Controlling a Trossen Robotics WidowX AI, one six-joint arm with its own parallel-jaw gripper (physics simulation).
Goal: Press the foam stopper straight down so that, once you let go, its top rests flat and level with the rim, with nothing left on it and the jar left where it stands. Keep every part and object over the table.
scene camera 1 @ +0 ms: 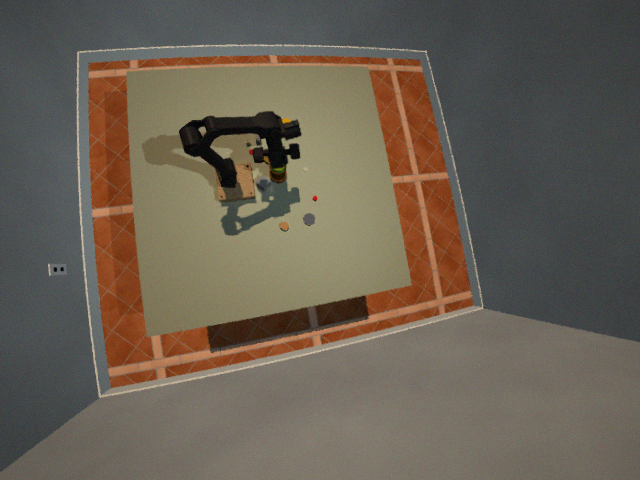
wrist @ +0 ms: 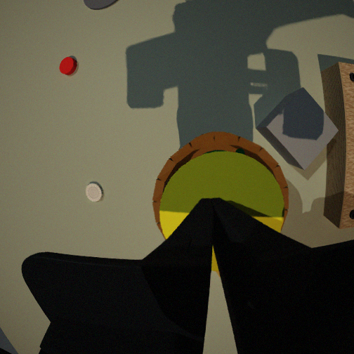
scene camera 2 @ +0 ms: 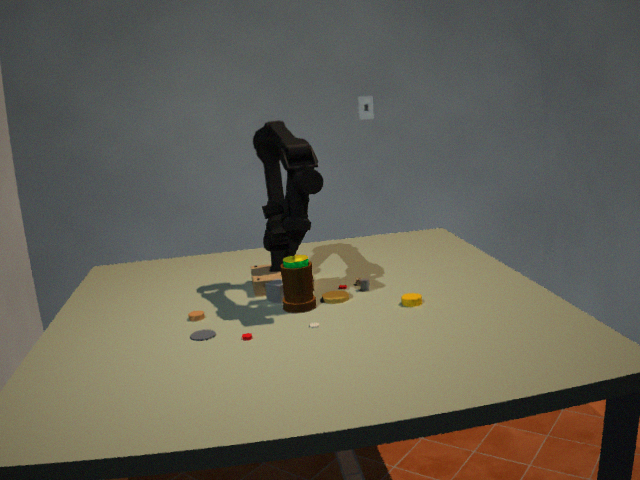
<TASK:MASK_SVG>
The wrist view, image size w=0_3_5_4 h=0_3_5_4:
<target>gripper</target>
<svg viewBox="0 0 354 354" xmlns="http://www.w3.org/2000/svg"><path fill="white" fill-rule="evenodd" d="M0 348L0 354L12 354ZM354 239L311 248L273 230L273 228L261 223L261 221L246 214L220 197L211 197L211 199L199 199L171 235L143 259L79 256L50 251L37 252L27 256L22 261L21 272L34 299L50 321L39 345L41 349L38 354L202 354L209 300L212 244L237 354L354 354Z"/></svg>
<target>brown jar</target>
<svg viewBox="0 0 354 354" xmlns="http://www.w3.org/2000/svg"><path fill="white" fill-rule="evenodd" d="M212 244L211 270L218 271ZM157 176L152 196L152 206L155 223L157 222L157 227L162 232L165 240L201 198L211 199L211 197L220 197L277 232L280 232L287 216L288 187L280 165L261 145L233 133L211 131L193 138L167 159Z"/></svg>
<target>grey block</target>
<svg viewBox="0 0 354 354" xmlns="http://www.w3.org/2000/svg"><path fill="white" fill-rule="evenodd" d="M301 87L284 96L280 103L271 110L255 129L268 140L268 143L275 148L287 163L305 170L339 130L320 105L310 96L308 91Z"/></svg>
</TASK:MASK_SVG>
